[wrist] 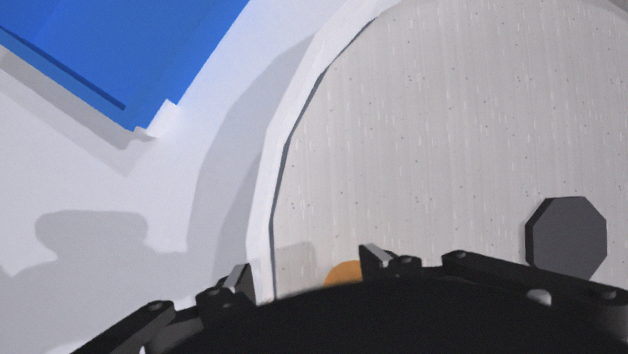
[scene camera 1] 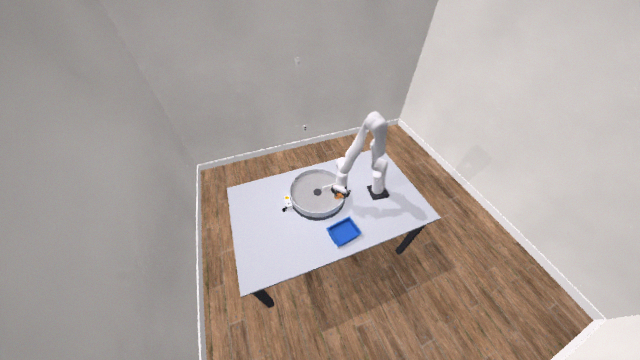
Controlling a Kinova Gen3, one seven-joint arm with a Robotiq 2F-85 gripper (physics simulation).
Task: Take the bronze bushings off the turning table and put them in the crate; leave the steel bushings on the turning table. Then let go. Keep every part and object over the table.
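Places are measured from the arm's base along level axes (x ahead, y up, z right), in centimetres.
Pixels of known places: gripper, fingertip midpoint: (wrist: 307, 273) (scene camera 1: 339, 197); arm's base, origin of the base link: (scene camera 1: 377, 189).
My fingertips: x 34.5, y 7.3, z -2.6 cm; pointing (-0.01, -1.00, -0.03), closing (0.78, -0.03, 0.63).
For each thing: its top centre in the pictures, then the offset to it from my fingertips. "*": a spot on its surface instead.
- turning table, middle of its top: (wrist: 571, 241) (scene camera 1: 317, 191) dx +12.6, dy -3.4, dz +13.0 cm
- bronze bushing, middle of its top: (wrist: 365, 314) dx +0.3, dy -0.4, dz +3.8 cm
- blue crate, middle of its top: (scene camera 1: 344, 230) dx +6.0, dy -4.5, dz -22.8 cm
- dark hub, middle of its top: (wrist: 571, 241) (scene camera 1: 317, 191) dx +12.6, dy -3.4, dz +13.0 cm
- thin white bar, surface spot: (scene camera 1: 327, 186) * dx +4.6, dy -0.4, dz +13.1 cm
- small white box with a yellow button, surface spot: (scene camera 1: 287, 198) * dx +35.8, dy -3.9, dz +14.5 cm
The turning table (scene camera 1: 310, 201) (wrist: 425, 125) is a round grey disc with a raised pale rim. A bronze bushing (wrist: 345, 273) shows as an orange top edge beside the right fingertip in the wrist view, the rest hidden by the gripper body. In the scene view, small orange bushings (scene camera 1: 338, 196) show right under the gripper; their number is unclear. No steel bushing can be made out. My gripper (scene camera 1: 341, 192) (wrist: 307, 273) is partly open and empty, pointing down over the disc's edge nearest the arm base. The blue crate (scene camera 1: 344, 231) (wrist: 130, 50) is empty where it shows.
A dark hub (scene camera 1: 317, 192) (wrist: 567, 235) stands at the disc's centre. A thin white bar (scene camera 1: 327, 186) reaches from near the hub towards the gripper. A small white box with a yellow button (scene camera 1: 287, 198) stands left of the turning table. The arm's black base plate (scene camera 1: 378, 195) is at the right.
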